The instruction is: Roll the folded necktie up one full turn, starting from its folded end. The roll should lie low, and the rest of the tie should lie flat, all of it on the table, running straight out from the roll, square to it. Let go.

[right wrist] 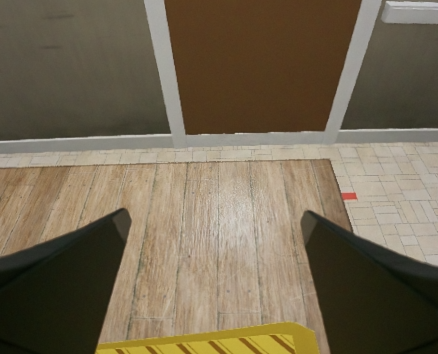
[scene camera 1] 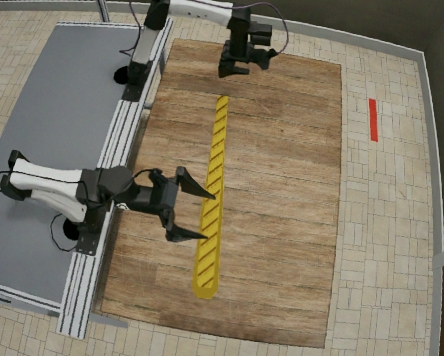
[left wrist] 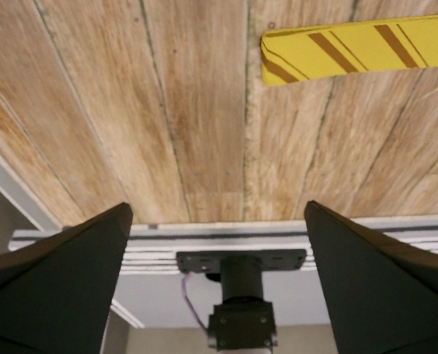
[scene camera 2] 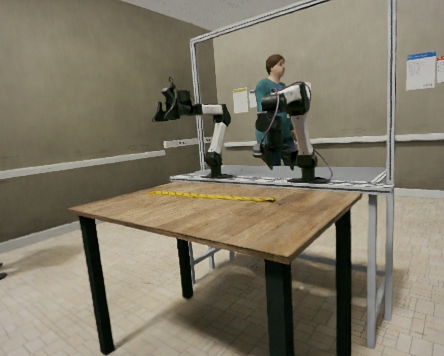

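Observation:
The yellow necktie (scene camera 1: 213, 180) (scene camera 2: 212, 196) (left wrist: 360, 50) (right wrist: 215, 345) with brown stripes lies flat and nearly straight on the wooden table (scene camera 1: 280, 200) (scene camera 2: 240, 225). Its narrow end, at the top in scene camera 1, shows stacked layers in the left wrist view; its wide end, at the bottom, has a plain yellow border. My left gripper (scene camera 1: 257, 65) (scene camera 2: 266, 159) (left wrist: 217, 206) is open and empty, above the table beyond the narrow end, pointing down. My right gripper (scene camera 1: 210, 218) (scene camera 2: 161, 116) (right wrist: 215, 214) is open and empty, high above the table; in scene camera 1 its fingertips overlap the tie's lower half.
The metal rail (scene camera 1: 112, 145) that carries both arm bases runs along the table's left side in scene camera 1. A metal frame (scene camera 2: 194, 100) stands around the arms, and a person (scene camera 2: 270, 95) stands behind them. A red strip (scene camera 1: 373, 120) lies on the floor.

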